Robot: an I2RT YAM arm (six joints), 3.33 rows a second.
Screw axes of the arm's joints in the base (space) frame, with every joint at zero. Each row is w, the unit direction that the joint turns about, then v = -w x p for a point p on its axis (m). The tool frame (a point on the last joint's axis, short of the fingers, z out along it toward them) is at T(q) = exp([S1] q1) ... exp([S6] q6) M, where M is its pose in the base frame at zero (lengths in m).
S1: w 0 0 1 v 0 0 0
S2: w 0 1 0 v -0.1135 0 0.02
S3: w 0 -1 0 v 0.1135 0 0.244
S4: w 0 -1 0 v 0.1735 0 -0.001
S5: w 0 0 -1 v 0 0.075 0
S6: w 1 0 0 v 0 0.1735 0
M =
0 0 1 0.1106
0 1 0 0
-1 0 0 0.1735
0 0 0 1
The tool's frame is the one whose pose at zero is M.
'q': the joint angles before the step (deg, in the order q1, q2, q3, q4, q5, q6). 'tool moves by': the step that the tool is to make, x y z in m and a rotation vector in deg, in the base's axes. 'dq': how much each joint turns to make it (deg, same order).
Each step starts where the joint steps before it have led.
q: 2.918 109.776 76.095 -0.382 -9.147 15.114
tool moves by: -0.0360 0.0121 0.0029 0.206 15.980 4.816
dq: 1.711 -4.591 -0.059 -20.685 -3.144 -1.175
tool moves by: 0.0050 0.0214 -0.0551 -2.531 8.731 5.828
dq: 2.898 7.863 -0.032 -1.789 -0.377 -3.395
